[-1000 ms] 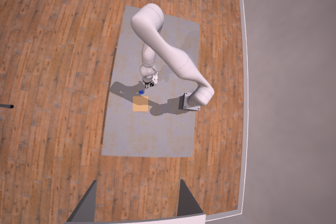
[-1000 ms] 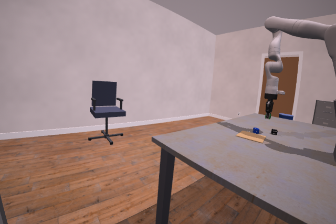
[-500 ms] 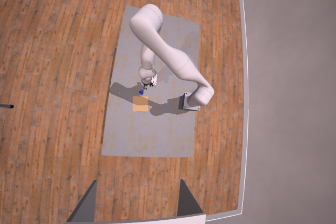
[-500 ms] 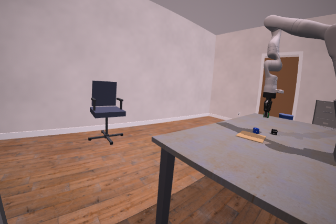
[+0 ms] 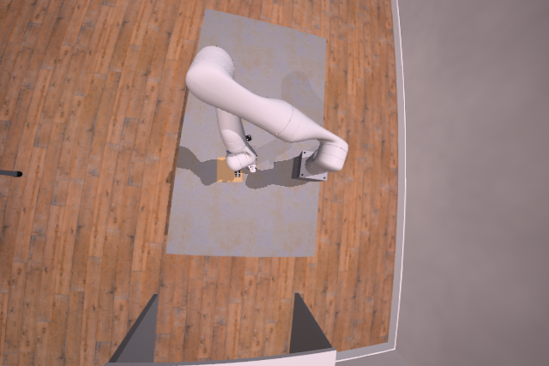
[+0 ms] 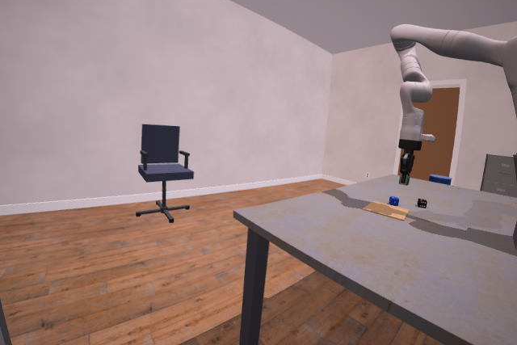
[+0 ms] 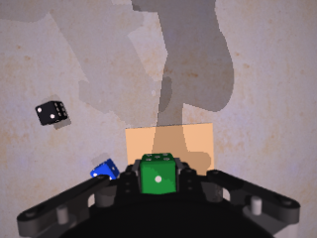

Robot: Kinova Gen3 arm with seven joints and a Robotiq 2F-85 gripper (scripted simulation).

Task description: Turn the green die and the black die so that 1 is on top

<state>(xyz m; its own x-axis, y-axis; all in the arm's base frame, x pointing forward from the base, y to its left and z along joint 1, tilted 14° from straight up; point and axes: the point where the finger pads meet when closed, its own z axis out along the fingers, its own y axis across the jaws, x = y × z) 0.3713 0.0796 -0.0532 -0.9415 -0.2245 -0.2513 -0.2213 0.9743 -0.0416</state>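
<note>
My hand is 12 cm above the tan mat, 3 cm to the right of it and 3 cm short of it. The rest, counted from my hand: black die (17 cm to the right, 11 cm below, 2 cm behind); then blue die (11 cm below, 7 cm to the right, 6 cm ahead); then green die (right at my hand).
</note>
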